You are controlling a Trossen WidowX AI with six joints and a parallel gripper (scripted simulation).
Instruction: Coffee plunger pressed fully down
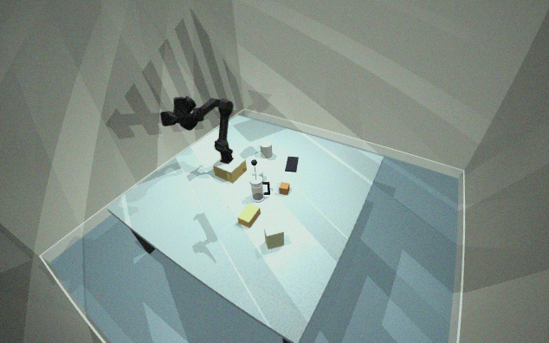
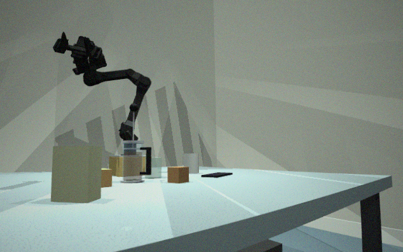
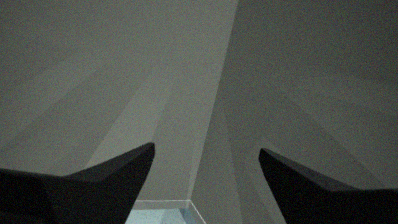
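The glass coffee press lies 22 cm ahead of my gripper tip, 17 cm to the left of it and 43 cm below it. The rest, counted from my gripper tip: pale yellow block: 42 cm ahead, 7 cm to the right, 50 cm below; small orange cube: 32 cm ahead, 27 cm to the left, 53 cm below.
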